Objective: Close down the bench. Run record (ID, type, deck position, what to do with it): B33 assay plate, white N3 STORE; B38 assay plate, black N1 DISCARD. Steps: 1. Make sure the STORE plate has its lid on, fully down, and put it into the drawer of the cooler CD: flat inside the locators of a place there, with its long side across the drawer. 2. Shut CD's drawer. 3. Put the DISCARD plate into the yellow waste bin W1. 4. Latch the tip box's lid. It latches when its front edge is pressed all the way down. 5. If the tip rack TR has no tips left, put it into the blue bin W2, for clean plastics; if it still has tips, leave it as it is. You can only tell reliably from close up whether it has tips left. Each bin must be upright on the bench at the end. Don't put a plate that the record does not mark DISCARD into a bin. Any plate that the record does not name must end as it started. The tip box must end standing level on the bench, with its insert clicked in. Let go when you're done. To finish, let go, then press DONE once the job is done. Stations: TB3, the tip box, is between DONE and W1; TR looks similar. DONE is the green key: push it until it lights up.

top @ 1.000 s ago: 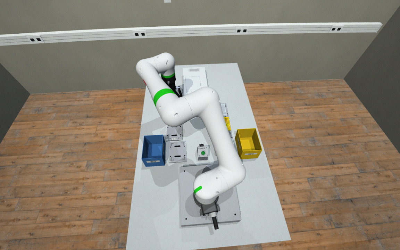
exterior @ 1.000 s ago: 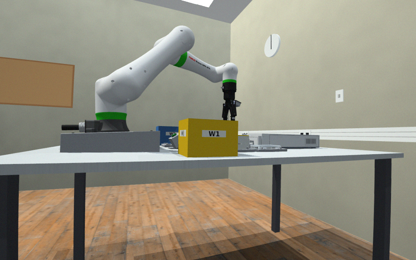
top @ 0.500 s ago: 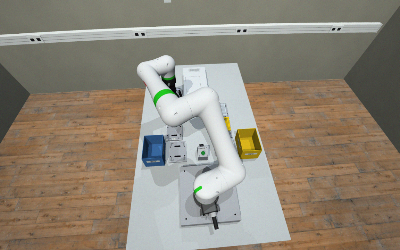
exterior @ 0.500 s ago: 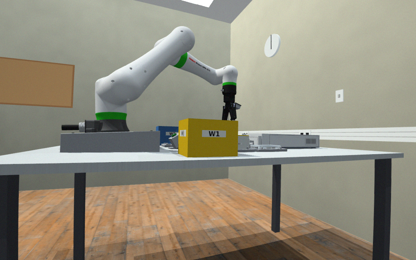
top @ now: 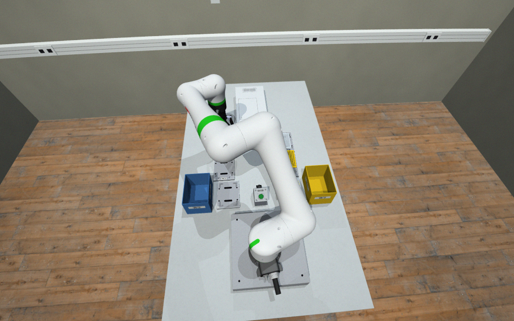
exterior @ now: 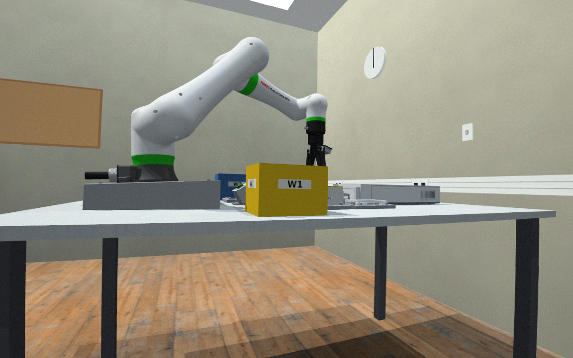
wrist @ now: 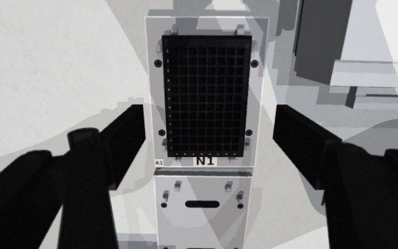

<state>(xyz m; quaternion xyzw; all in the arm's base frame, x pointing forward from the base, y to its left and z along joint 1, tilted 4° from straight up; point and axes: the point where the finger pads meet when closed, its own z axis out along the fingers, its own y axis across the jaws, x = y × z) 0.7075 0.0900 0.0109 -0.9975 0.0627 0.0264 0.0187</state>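
The black assay plate is 9 cm below my hand. Also, from my hand: N1 label 7 cm behind, 1 cm to the left, 10 cm below; N1 nest 10 cm below; grey N3 nest 17 cm behind, 3 cm to the left, 10 cm below.
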